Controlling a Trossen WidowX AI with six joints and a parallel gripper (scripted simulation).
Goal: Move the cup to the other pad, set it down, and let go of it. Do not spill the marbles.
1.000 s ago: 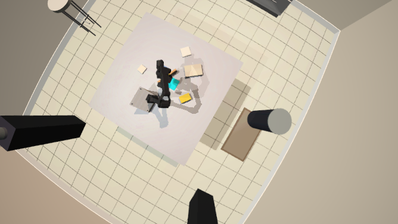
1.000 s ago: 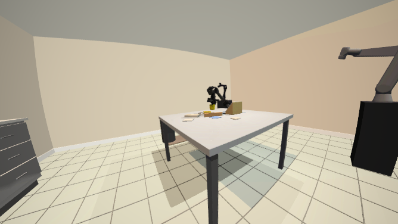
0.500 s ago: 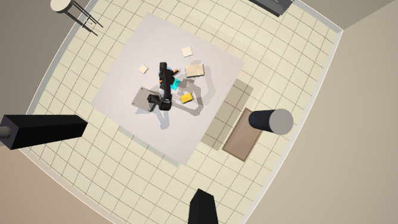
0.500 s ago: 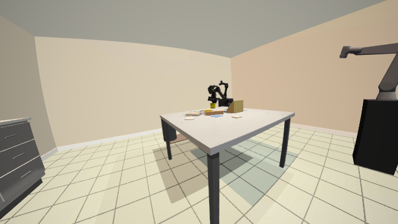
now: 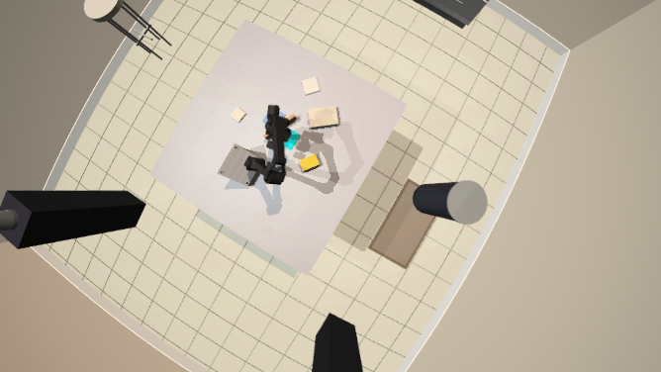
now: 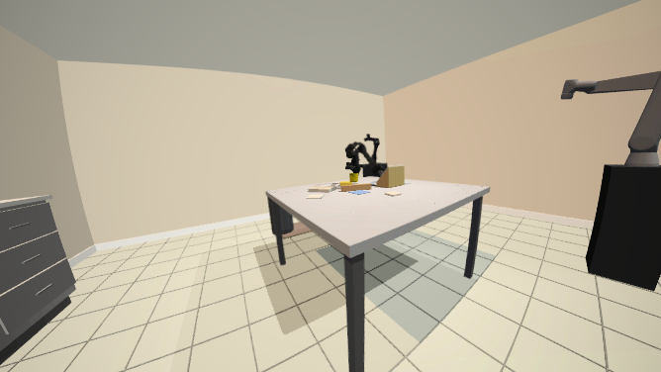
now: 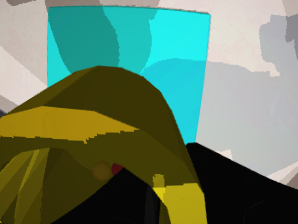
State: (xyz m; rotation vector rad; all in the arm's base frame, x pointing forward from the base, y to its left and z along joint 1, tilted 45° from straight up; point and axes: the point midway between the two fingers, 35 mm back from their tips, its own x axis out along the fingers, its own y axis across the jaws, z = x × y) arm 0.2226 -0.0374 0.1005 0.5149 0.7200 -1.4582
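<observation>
Right now the cyan pad is 100 mm below my gripper tip and 30 mm ahead of it. Also, from my gripper tip: red marble: 20 mm to the left, 20 mm below, 20 mm ahead; then yellow cup: 20 mm ahead; then pale blue pad: 150 mm to the left, 100 mm below, 100 mm ahead.
</observation>
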